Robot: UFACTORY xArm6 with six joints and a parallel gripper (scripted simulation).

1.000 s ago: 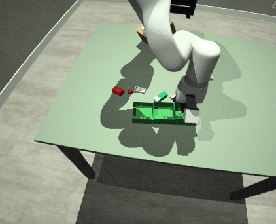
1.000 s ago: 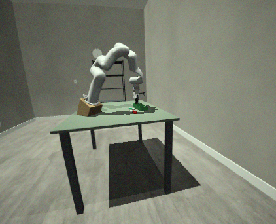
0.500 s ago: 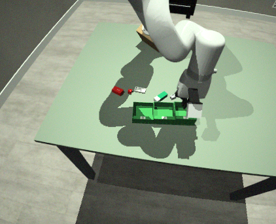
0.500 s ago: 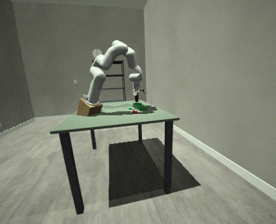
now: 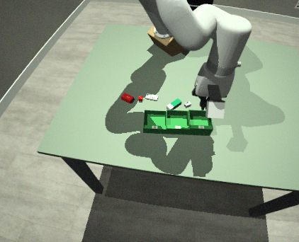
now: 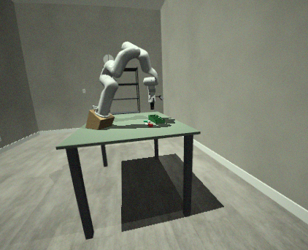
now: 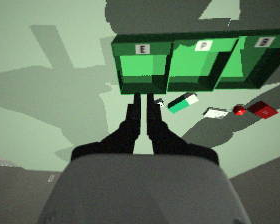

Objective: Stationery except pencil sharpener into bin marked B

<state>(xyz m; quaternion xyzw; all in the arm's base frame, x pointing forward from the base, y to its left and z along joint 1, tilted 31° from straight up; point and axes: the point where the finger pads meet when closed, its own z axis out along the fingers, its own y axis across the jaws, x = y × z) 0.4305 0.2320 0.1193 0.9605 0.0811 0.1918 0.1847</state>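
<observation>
Now: hand 90 mm past the grey-white piece, 40 mm to the left of it and 120 mm above it. The rest, counted from my hand: joined green bins (10 mm ahead, 80 mm to the right, 110 mm below); red die (90 mm behind, 240 mm to the right, 120 mm below); white domino (110 mm behind, 190 mm to the right, 120 mm below).
</observation>
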